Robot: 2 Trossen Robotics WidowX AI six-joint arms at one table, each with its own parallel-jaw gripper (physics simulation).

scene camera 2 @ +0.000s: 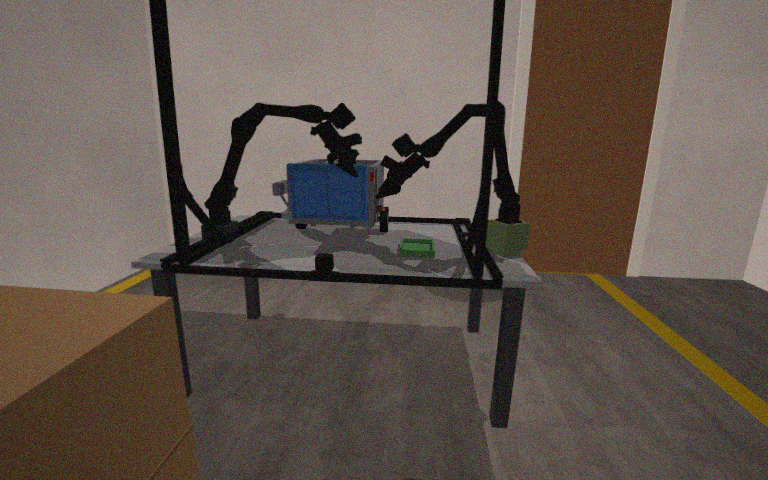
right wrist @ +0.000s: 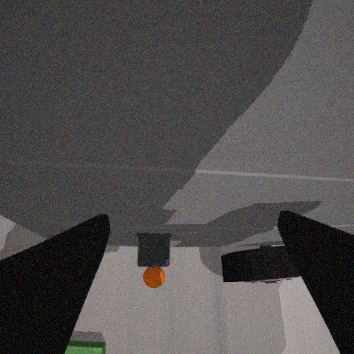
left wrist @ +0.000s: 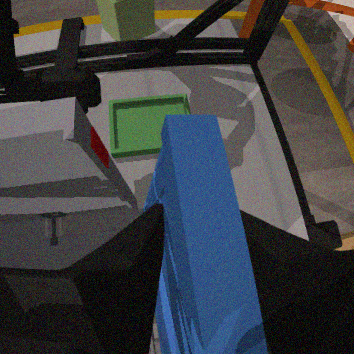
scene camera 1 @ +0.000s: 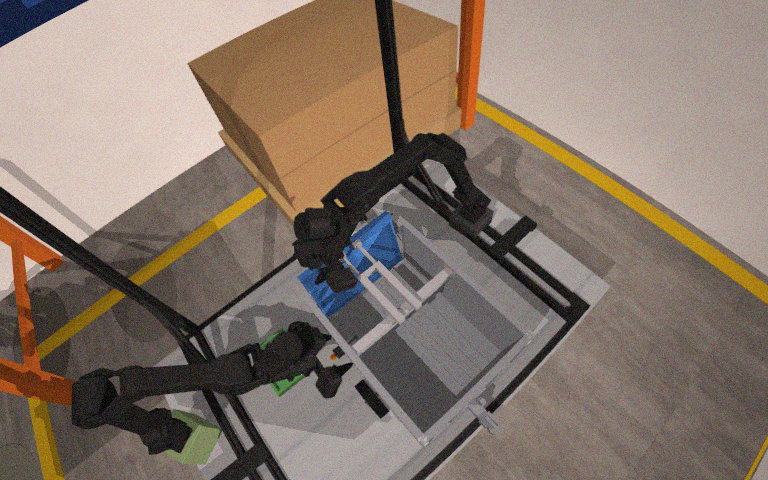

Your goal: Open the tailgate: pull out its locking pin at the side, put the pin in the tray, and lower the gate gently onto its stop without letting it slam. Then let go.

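Seen in the pictures: left gripper, fingertip midpoint: [scene camera 2: 358, 177] [scene camera 1: 313, 279]; right gripper, fingertip midpoint: [scene camera 2: 377, 194] [right wrist: 194, 221] [scene camera 1: 341, 350]; left arm's base at its link origin: [scene camera 2: 219, 223] [scene camera 1: 471, 212]; right arm's base at its link origin: [scene camera 2: 508, 221] [scene camera 1: 177, 435].
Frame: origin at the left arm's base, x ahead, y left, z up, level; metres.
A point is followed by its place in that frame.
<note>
The blue tailgate [scene camera 1: 382, 243] @[x 0.323, y -0.061, z 0.150 m] [scene camera 2: 325, 192] @[x 0.403, y -0.081, z 0.130 m] [left wrist: 205, 260] @[x 0.496, y -0.094, z 0.225 m] stands upright at the trailer's end. My left gripper [scene camera 1: 334, 277] [scene camera 2: 353, 172] @[x 0.515, y -0.099, z 0.185 m] [left wrist: 187, 210] @[x 0.515, y -0.099, z 0.185 m] is shut on its top edge. The locking pin's orange knob [scene camera 1: 334, 356] @[x 0.603, y 0.030, z 0.062 m] [scene camera 2: 383, 209] @[x 0.604, y 0.022, z 0.055 m] [right wrist: 154, 277] @[x 0.606, y 0.027, z 0.063 m] shows at a dark bracket [right wrist: 153, 250] @[x 0.589, y 0.028, z 0.067 m] low on the trailer's side. My right gripper [scene camera 1: 339, 352] @[x 0.582, y 0.048, z 0.107 m] [scene camera 2: 380, 195] @[x 0.582, y 0.048, z 0.107 m] [right wrist: 194, 221] @[x 0.582, y 0.048, z 0.107 m] is open and empty beside that side wall; in its wrist view the knob lies below and left of the midpoint between the fingertips. The green tray [scene camera 1: 287, 384] @[x 0.745, y -0.045, z -0.040 m] [scene camera 2: 417, 255] @[x 0.712, y -0.191, z -0.057 m] [left wrist: 113, 127] @[x 0.722, y -0.044, z -0.043 m] [right wrist: 92, 346] @[x 0.669, y -0.040, z -0.042 m] is partly hidden under the right arm in scene camera 1.
The grey trailer [scene camera 1: 447, 339] @[x 0.378, y 0.203, z 0.035 m] [left wrist: 40, 120] @[x 0.559, y -0.048, z 0.217 m] [right wrist: 100, 100] has a black wheel [scene camera 1: 372, 399] @[x 0.611, y 0.167, z 0.040 m] [scene camera 2: 384, 220] @[x 0.610, y 0.102, z -0.004 m] [right wrist: 260, 265] @[x 0.609, y 0.122, z 0.030 m] near the pin and pale bars inside. A light green block [scene camera 1: 201, 441] @[x 0.999, y -0.075, z 0.012 m] [scene camera 2: 506, 237] @[x 1.004, y -0.181, z 0.005 m] [left wrist: 130, 20] @[x 0.976, y -0.122, z -0.007 m] sits by the right arm's base. Cardboard boxes [scene camera 1: 322, 84] [scene camera 2: 84, 339] stand beyond the table.
</note>
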